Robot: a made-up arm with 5 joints.
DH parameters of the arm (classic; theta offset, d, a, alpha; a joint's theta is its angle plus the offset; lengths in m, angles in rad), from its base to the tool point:
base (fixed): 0 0.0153 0.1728 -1.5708
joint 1: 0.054 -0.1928 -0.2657 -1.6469
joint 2: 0 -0.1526 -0.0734 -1.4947
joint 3: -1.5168 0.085 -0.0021 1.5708
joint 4: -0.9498 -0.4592 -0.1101 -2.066
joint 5: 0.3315 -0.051 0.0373 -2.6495
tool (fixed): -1.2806 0.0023 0 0
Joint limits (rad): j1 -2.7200..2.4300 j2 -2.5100..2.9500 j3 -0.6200..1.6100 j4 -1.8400..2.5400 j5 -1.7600..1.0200
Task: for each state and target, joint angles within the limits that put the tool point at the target. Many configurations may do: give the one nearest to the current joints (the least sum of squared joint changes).
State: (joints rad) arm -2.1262 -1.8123 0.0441 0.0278 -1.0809
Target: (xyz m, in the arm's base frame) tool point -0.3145 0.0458 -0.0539
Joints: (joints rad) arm -1.4401 -1.7866 0.6928 0.0852 -1.0334
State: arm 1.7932 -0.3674 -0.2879 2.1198 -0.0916
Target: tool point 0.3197 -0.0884 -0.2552
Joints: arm 2.3644 -0.2541 0.3148 2.0020 -0.0105
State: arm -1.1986 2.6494 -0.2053 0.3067 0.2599
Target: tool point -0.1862 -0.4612 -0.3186
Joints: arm -0.8136 2.1511 -0.6200 0.6982 -0.0775
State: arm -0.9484 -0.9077 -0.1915 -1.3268 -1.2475
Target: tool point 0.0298 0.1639 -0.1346
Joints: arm -0.8912 -1.8627 -0.2213 -1.4613 -1.2239
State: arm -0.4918 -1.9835 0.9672 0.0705 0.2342
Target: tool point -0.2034 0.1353 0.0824
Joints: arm -1.1528 -1.5065 0.3225 -0.0129 0.0102
